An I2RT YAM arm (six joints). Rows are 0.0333 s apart.
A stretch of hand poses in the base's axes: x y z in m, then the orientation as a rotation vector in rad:
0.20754, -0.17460, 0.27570, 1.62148, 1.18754, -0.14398
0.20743, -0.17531, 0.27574, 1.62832, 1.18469, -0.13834
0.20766, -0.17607, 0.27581, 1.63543, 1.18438, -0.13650
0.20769, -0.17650, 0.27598, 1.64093, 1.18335, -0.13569
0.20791, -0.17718, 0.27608, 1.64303, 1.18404, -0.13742
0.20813, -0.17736, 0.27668, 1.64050, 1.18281, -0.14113
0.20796, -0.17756, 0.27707, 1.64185, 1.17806, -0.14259
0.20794, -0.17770, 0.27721, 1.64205, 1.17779, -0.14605
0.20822, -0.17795, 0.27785, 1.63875, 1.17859, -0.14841
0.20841, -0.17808, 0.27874, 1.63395, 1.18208, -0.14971
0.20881, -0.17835, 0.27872, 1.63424, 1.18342, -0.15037
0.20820, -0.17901, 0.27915, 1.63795, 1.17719, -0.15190
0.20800, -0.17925, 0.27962, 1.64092, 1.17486, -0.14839
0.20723, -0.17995, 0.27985, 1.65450, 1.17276, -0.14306
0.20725, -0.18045, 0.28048, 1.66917, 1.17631, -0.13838
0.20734, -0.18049, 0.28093, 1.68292, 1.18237, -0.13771
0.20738, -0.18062, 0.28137, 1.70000, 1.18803, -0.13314
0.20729, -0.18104, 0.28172, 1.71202, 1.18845, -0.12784
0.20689, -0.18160, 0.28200, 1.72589, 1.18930, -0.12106
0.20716, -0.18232, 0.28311, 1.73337, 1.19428, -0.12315
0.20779, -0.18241, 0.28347, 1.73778, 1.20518, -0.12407
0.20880, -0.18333, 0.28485, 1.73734, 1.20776, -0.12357
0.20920, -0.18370, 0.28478, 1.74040, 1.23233, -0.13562
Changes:
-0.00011, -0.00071, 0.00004, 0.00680, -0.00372, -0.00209
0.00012, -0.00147, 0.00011, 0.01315, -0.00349, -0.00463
0.00015, -0.00190, 0.00028, 0.01758, -0.00345, -0.00730
0.00037, -0.00258, 0.00038, 0.01881, -0.00154, -0.00864
0.00059, -0.00276, 0.00098, 0.01496, -0.00067, -0.00985
0.00042, -0.00296, 0.00137, 0.01402, -0.00254, -0.01371
0.00040, -0.00310, 0.00151, 0.01276, -0.00062, -0.01550
0.00068, -0.00335, 0.00215, 0.00943, 0.00058, -0.01465
0.00087, -0.00348, 0.00304, 0.00614, 0.00256, -0.01117
0.00127, -0.00375, 0.00302, 0.00654, 0.00387, -0.01087
0.00066, -0.00441, 0.00345, 0.00701, 0.00159, -0.01663
0.00046, -0.00465, 0.00392, 0.01004, -0.00134, -0.01766
-0.00031, -0.00535, 0.00415, 0.02242, -0.00291, -0.02248
-0.00029, -0.00585, 0.00478, 0.03716, -0.00022, -0.02497
-0.00020, -0.00589, 0.00523, 0.05038, 0.00625, -0.02746
-0.00016, -0.00602, 0.00567, 0.06765, 0.01093, -0.02990
-0.00025, -0.00644, 0.00602, 0.07953, 0.01078, -0.03263
-0.00065, -0.00700, 0.00630, 0.09360, 0.01050, -0.03527
-0.00038, -0.00772, 0.00741, 0.10033, 0.01655, -0.03679
0.00025, -0.00781, 0.00777, 0.10684, 0.02497, -0.03323
0.00126, -0.00873, 0.00915, 0.10746, 0.02621, -0.03142
0.00166, -0.00910, 0.00908, 0.11284, 0.04940, -0.02485

